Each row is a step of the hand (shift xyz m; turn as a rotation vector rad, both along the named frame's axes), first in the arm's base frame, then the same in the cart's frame.
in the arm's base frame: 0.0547 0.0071 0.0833 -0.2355 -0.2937 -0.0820
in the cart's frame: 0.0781 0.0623 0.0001 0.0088 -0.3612 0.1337
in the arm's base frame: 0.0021 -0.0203 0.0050 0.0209 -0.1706 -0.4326
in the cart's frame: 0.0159 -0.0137 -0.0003 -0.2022 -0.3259 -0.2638
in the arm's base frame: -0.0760 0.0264 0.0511 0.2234 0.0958 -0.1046
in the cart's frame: -0.0105 0.0177 0.0931 -0.0347 0.1110 -0.2377
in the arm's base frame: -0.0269 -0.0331 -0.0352 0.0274 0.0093 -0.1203
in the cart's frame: -0.0176 -0.0524 0.0012 -0.0792 -0.0363 -0.0878
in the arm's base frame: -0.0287 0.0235 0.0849 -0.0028 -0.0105 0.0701
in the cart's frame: 0.0350 0.0471 0.0717 0.0546 0.0216 0.0398
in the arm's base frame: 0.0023 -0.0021 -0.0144 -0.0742 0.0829 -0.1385
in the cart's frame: -0.0081 -0.0073 -0.0099 -0.1764 -0.0197 -0.0081
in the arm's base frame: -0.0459 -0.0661 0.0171 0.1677 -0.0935 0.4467
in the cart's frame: 0.0302 -0.0629 0.0435 0.4406 0.1814 0.0970
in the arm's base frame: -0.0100 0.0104 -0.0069 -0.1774 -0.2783 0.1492
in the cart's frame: -0.0150 0.0020 0.0053 0.1888 -0.2250 0.2120
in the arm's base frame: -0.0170 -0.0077 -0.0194 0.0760 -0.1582 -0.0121
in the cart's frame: -0.0166 -0.0210 0.0032 0.1127 -0.1087 -0.0802
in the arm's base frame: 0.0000 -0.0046 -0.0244 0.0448 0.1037 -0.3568
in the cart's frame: -0.0147 -0.0147 -0.0136 -0.2933 -0.0580 -0.2252
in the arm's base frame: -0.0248 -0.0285 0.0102 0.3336 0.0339 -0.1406
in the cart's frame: 0.0129 -0.0276 0.0245 0.0209 0.0828 -0.3534
